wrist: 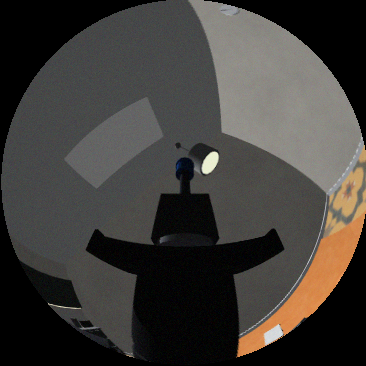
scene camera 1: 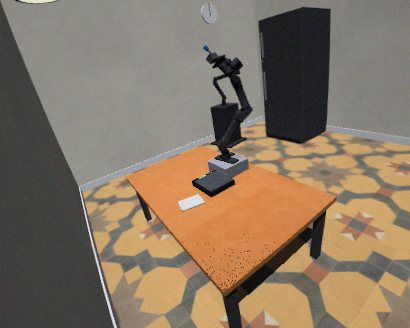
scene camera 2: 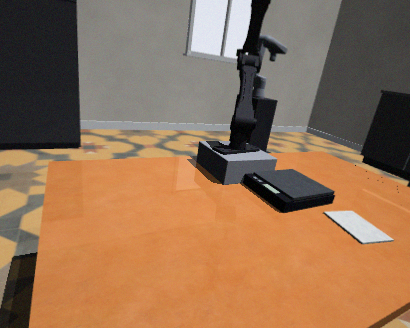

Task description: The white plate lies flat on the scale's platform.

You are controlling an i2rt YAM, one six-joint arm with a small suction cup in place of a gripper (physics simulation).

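Places are measured from the arm's base along level axes (x back, y right, z up), in metres.
Pixels of known places: hand at its tool point: [wrist: 184, 165] [scene camera 1: 204, 46]; arm's base at its link origin: [scene camera 1: 226, 159] [scene camera 2: 236, 150].
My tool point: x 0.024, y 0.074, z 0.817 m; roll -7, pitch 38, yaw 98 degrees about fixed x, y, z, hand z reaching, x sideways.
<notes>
For each thing: its top centre in the pictures, then the offset to it from my tool point. Level surfaces: height alone.
- white plate at its top centre: [scene camera 2: 356, 224] [scene camera 1: 190, 201] dx -0.486, dy -0.158, dz -0.902 m
- black scale at its top centre: [scene camera 2: 289, 181] [scene camera 1: 212, 179] dx -0.249, dy -0.131, dz -0.863 m
- orange table at its surface level: dz -0.908 m
The white plate [scene camera 1: 191, 202] [scene camera 2: 359, 227] [wrist: 273, 334] is a thin rectangle and lies flat on the table, a little apart from the scale. The black scale [scene camera 1: 214, 183] [scene camera 2: 295, 187] stands on the table between the plate and the arm's grey base; its platform is bare, and its small display faces the left in scene camera 2. My gripper [scene camera 1: 206, 48] [wrist: 185, 169], a small blue suction cup, is raised high above the table and points up and away from it. It is open, with nothing on it. It is out of frame in scene camera 2.
The orange table [scene camera 1: 260, 210] [scene camera 2: 150, 250] carries the arm's grey base block [scene camera 1: 239, 166] [scene camera 2: 250, 169] beside the scale. Behind the table stand a dark pedestal [scene camera 1: 223, 120] with another arm on it and a tall black fridge [scene camera 1: 285, 75]. A lamp [wrist: 206, 159] hangs beyond the suction cup.
</notes>
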